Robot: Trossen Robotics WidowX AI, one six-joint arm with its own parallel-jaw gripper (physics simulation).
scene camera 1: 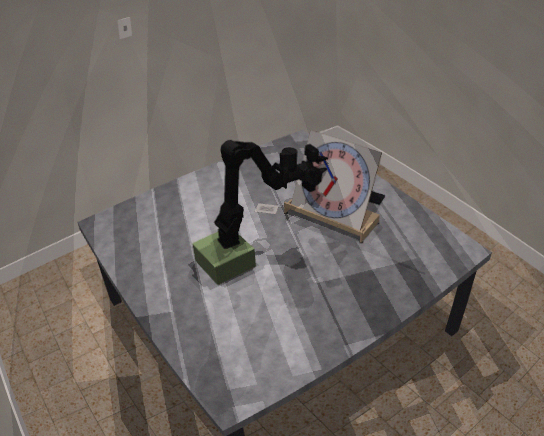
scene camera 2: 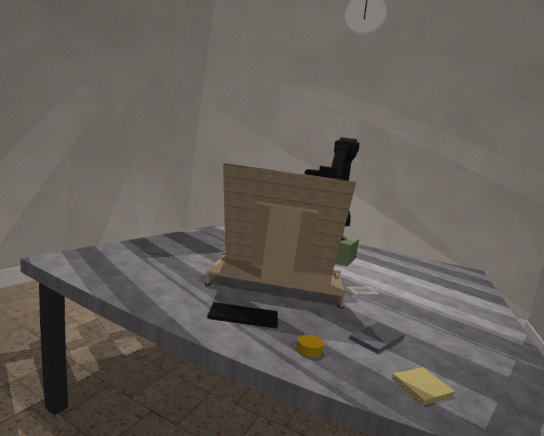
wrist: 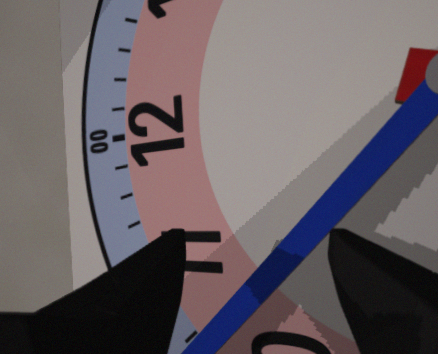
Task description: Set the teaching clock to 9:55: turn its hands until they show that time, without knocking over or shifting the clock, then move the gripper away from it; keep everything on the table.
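Observation:
The teaching clock stands upright on its wooden base, its back toward scene camera 2. Its blue minute hand points between 10 and 11, a little short of the 55 mark. Its red hour hand points between 6 and 7 in scene camera 1. My gripper is half open at the upper left of the dial, with the blue hand between its fingers. The right finger in the wrist view is very close to that hand; contact cannot be told. The left finger covers the 55 mark.
The arm's green base block is on the table. A black slab, an orange disc, a grey tile and a yellow pad lie behind the clock. A pale card lies near its base.

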